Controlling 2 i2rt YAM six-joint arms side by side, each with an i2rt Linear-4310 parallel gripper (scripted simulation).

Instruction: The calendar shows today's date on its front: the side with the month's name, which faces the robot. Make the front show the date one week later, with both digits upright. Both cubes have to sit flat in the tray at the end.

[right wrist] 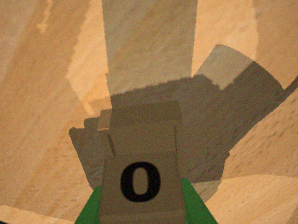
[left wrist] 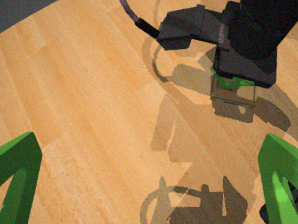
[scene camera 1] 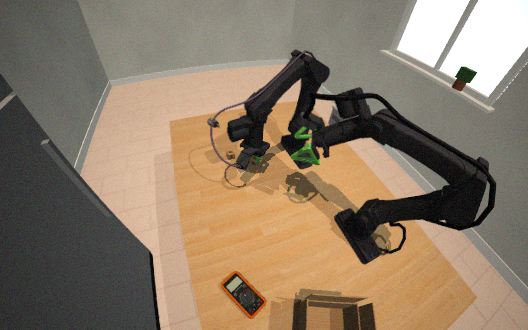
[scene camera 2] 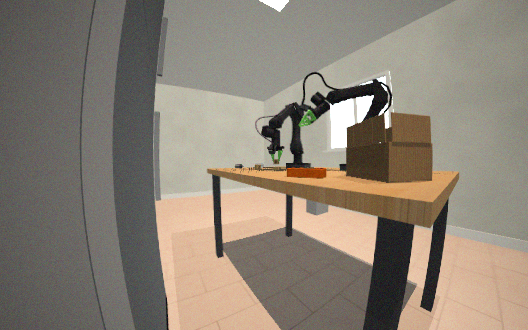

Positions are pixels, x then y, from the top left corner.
Labels:
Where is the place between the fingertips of the right gripper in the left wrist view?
226,77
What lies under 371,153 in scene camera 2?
A cardboard box.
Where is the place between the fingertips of the left gripper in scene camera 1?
293,146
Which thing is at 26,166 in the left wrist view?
The left gripper.

